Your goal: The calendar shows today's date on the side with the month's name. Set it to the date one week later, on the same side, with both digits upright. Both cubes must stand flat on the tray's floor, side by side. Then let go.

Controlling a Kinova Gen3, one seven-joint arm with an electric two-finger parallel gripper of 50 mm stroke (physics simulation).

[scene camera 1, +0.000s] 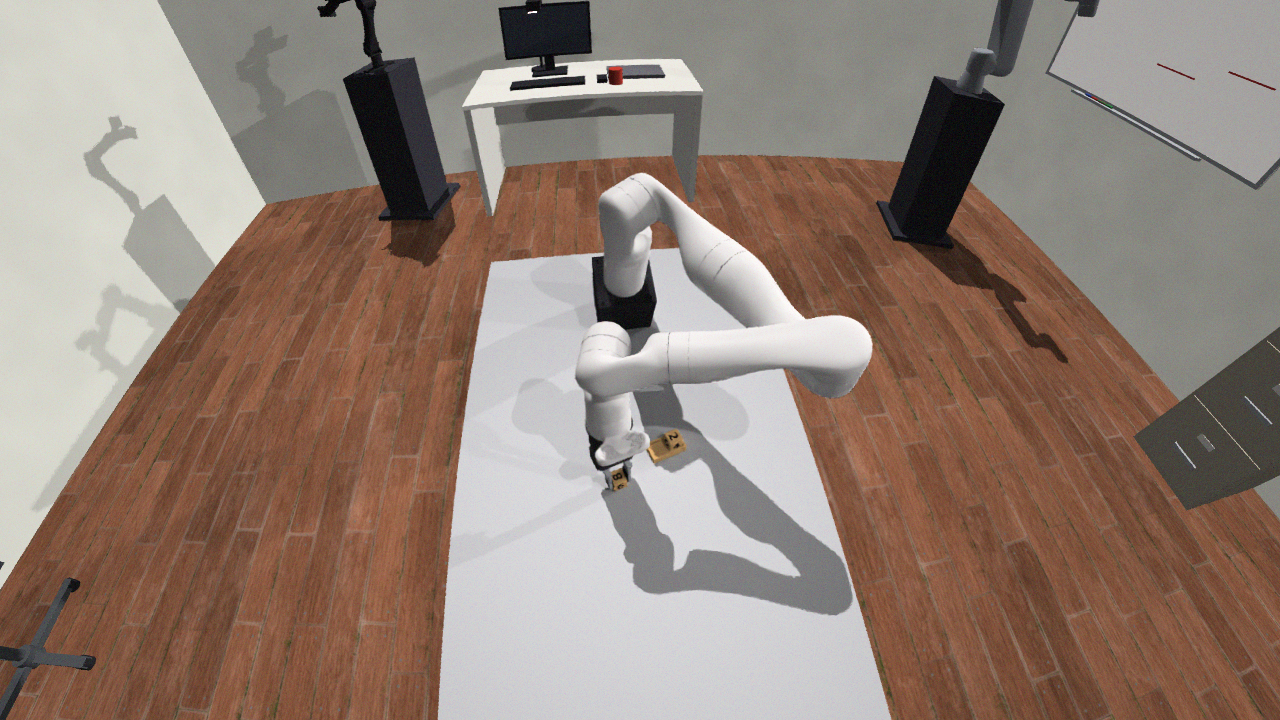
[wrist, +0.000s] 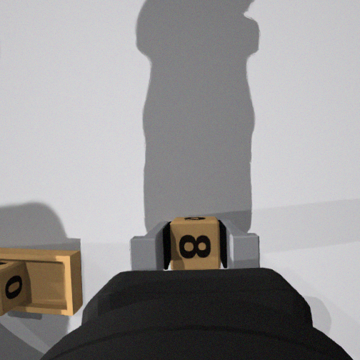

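My gripper (scene camera 1: 617,478) (wrist: 194,237) is shut on a wooden cube (scene camera 1: 618,480) (wrist: 195,255) with a black 8 on the face toward the wrist camera; the 8 lies sideways in that view. Part of another digit shows on an adjoining face. The held cube is beside the wooden tray (scene camera 1: 656,458) (wrist: 75,282), apart from it. The other cube (scene camera 1: 672,439) (wrist: 11,287) stands in the tray; a 2 shows on it in the scene view and a 0 in the wrist view. The rest of the tray beside it holds no cube. The tray is cut off at the wrist view's left edge.
The tray stands on a pale mat (scene camera 1: 554,626). The arm's black base (scene camera 1: 623,304) is at the mat's back. A white desk (scene camera 1: 581,100) with a monitor (scene camera 1: 546,31) and a red cup (scene camera 1: 614,75) stands behind, between two black pedestals (scene camera 1: 398,134) (scene camera 1: 944,161).
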